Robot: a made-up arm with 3 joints. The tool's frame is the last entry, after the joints.
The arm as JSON. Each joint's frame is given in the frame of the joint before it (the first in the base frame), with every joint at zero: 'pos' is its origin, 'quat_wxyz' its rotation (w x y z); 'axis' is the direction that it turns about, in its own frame. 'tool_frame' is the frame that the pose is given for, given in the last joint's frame.
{
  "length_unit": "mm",
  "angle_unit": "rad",
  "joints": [
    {
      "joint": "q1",
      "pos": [
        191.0,
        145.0,
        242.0
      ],
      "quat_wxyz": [
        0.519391,
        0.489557,
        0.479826,
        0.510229
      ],
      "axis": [
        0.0,
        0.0,
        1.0
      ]
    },
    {
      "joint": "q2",
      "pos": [
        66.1,
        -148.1,
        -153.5
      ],
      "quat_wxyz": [
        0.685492,
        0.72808,
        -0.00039,
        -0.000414
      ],
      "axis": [
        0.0,
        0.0,
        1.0
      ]
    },
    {
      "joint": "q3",
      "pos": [
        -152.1,
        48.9,
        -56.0
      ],
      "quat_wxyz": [
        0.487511,
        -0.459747,
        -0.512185,
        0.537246
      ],
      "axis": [
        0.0,
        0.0,
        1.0
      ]
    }
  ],
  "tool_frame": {
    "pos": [
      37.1,
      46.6,
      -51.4
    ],
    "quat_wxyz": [
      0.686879,
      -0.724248,
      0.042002,
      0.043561
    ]
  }
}
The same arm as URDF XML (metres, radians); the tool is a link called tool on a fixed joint. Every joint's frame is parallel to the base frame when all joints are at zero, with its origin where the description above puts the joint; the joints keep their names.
<robot name="arm">
  <joint name="q1" type="continuous">
    <parent link="base_link"/>
    <child link="link1"/>
    <origin xyz="0.191 0.145 0.242"/>
    <axis xyz="0.998007 -0.0189 0.0602"/>
  </joint>
  <joint name="q2" type="continuous">
    <parent link="link1"/>
    <child link="link2"/>
    <origin xyz="-0.143 0.069 -0.157"/>
    <axis xyz="0 0 -1"/>
  </joint>
  <joint name="q3" type="continuous">
    <parent link="link2"/>
    <child link="link3"/>
    <origin xyz="0.046 -0.153 0.056"/>
    <axis xyz="-0.120798 -0.991283 -0.052599"/>
  </joint>
  <joint name="tool_joint" type="fixed">
    <parent link="link3"/>
    <child link="tool"/>
    <origin xyz="0.043 0.044 0.049" rpy="0 0 0"/>
  </joint>
  <link name="base_link"/>
  <link name="link1"/>
  <link name="link2"/>
  <link name="link3"/>
  <link name="tool"/>
</robot>

